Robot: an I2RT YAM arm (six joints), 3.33 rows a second.
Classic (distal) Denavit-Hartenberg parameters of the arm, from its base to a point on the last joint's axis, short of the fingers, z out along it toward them. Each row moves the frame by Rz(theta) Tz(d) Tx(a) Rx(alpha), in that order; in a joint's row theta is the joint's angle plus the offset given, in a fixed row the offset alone. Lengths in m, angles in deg.
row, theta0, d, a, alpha
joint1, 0, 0.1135, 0.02, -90
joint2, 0, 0, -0.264, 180
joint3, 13.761, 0, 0.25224, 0
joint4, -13.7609, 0, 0.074, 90
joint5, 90, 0, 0, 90
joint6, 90, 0.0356, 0, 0
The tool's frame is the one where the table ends.
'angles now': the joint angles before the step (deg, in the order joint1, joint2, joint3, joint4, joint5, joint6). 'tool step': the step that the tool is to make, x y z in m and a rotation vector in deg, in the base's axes. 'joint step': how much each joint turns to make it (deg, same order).
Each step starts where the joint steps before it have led.
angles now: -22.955, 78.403, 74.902, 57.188, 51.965, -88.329
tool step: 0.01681, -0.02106, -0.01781, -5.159, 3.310, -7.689
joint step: -2.668, 7.193, 0.134, 15.335, -2.467, -11.829
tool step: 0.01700, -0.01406, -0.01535, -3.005, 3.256, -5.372
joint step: -1.096, 6.222, 1.604, 9.421, -1.880, -8.531
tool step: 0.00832, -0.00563, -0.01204, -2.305, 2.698, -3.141
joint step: -0.373, 3.203, 0.087, 5.766, -2.009, -5.519
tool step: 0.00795, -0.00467, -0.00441, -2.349, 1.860, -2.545
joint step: -0.242, 2.973, 1.802, 3.695, -2.013, -4.419
